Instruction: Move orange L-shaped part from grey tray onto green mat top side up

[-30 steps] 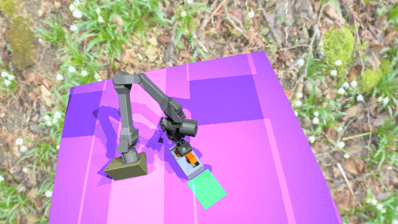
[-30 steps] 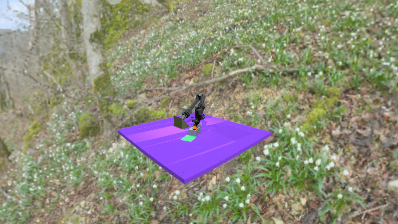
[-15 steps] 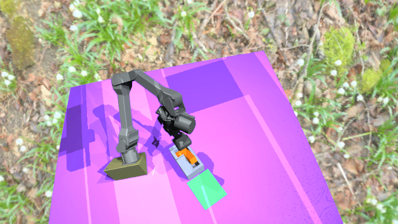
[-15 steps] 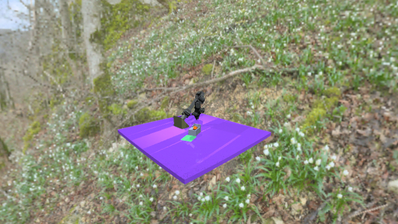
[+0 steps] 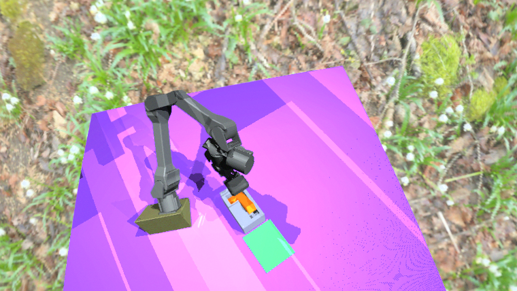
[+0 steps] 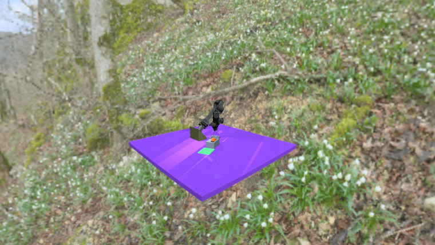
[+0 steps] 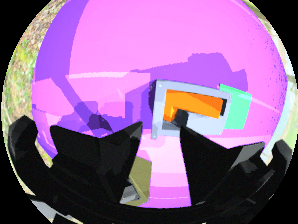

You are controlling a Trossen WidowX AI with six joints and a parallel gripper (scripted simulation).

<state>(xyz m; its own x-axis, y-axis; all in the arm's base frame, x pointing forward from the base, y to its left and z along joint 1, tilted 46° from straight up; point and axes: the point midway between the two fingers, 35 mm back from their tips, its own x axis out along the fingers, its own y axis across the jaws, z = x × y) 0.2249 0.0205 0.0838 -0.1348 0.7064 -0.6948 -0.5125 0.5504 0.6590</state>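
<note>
Right now the orange L-shaped part is 10 cm below my gripper tip, 4 cm to the right of it and 2 cm ahead of it. The rest, counted from my gripper tip: green mat: 19 cm to the right, 16 cm below, 11 cm ahead.
</note>
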